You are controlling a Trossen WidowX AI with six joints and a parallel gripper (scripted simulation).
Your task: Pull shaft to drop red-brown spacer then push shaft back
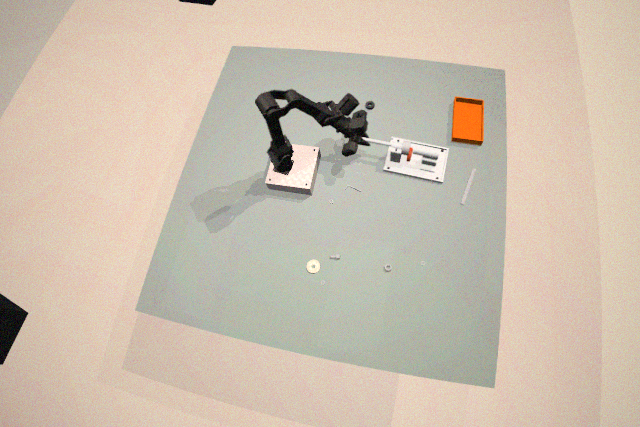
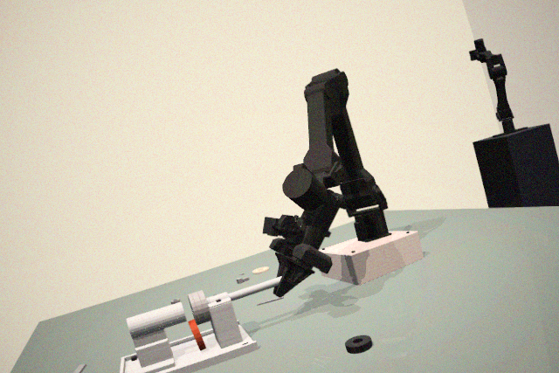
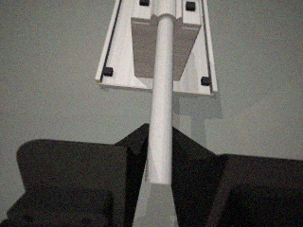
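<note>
Right now the grey shaft is 60 mm ahead of my gripper tip and 20 mm above it. Also, from my gripper tip: black ring: 70 mm behind, 210 mm to the left, 50 mm below; orange-red spacer: 150 mm ahead, 10 mm to the left, 20 mm below; grey spacer: 140 mm ahead, 10 mm to the left, 20 mm above.
</note>
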